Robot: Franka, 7 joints.
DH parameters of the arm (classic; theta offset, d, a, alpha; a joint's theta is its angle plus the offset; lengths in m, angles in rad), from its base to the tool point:
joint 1: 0 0.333 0 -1.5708
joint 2: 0 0 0 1.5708
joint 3: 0 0.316 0.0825 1.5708
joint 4: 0 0 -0.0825 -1.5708
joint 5: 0 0.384 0 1.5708
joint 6: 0 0 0.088 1.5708
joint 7: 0 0.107 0 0
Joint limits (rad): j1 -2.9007..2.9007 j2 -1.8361..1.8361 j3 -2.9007..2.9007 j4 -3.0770..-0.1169 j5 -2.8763..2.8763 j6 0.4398..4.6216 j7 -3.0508..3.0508
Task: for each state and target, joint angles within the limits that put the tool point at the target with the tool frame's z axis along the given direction. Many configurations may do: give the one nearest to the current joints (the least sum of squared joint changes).
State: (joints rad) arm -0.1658 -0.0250 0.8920 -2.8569 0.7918 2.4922 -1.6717
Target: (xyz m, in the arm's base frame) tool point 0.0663 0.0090 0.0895 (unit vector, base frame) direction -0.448 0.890 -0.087
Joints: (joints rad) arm -0.6444 0.5096 0.0925 -3.0525 0.6049 2.0350 -1.6717
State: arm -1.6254 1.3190 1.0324 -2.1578 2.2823 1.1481 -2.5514
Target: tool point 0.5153 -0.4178 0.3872 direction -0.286 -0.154 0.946
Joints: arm -1.4744 1.2467 1.1223 -1.6049 2.1261 0.8564 -2.5514
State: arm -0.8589 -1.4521 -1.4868 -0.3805 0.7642 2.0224 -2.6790
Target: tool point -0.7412 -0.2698 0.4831 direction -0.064 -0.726 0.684
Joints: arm -0.3446 -1.4480 -1.4660 -1.0794 0.9422 2.2601 -2.6790
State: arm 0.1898 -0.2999 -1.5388 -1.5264 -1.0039 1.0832 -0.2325
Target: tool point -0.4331 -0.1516 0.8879 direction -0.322 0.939 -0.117
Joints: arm -0.3862 0.0930 -2.2324 -1.2513 -1.4615 1.3241 -0.2325
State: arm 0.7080 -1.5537 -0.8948 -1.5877 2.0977 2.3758 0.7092
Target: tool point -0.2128 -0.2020 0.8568 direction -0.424 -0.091 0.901
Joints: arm 0.3903 -1.8093 -0.1885 -2.0777 2.7546 2.3860 0.7092
